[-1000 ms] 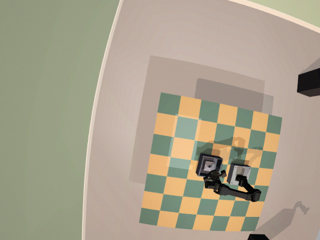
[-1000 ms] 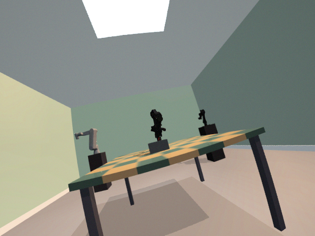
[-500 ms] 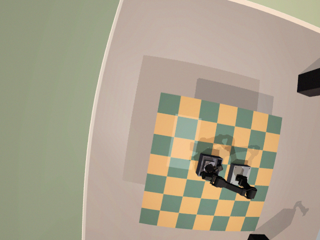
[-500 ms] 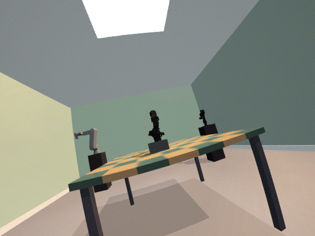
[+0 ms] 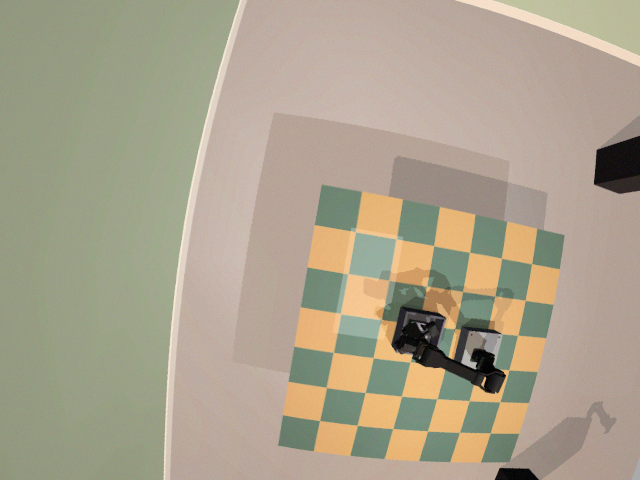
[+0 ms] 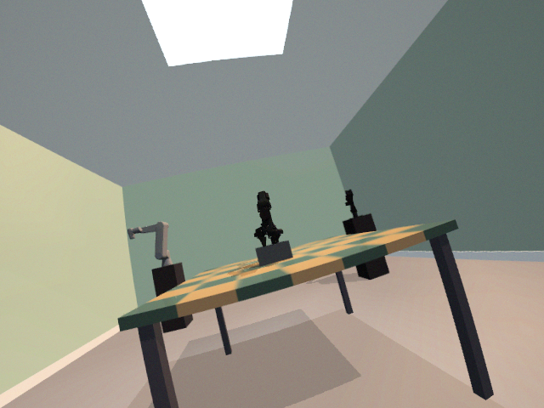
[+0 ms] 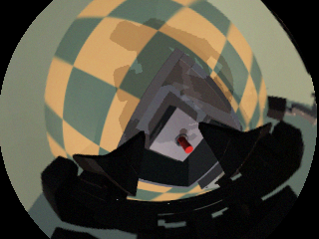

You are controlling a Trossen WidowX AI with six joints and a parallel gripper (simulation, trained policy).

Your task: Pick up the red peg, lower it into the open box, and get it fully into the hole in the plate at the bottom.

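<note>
Now: the red peg 4 cm behind my gripper tip, 3 cm below it and 1 cm to the left of it. From my gripper tip the other things lie so: box 5 cm below, 4 cm behind, 1 cm to the left; then grey plate 4 cm below, 4 cm behind, 1 cm to the left.
</note>
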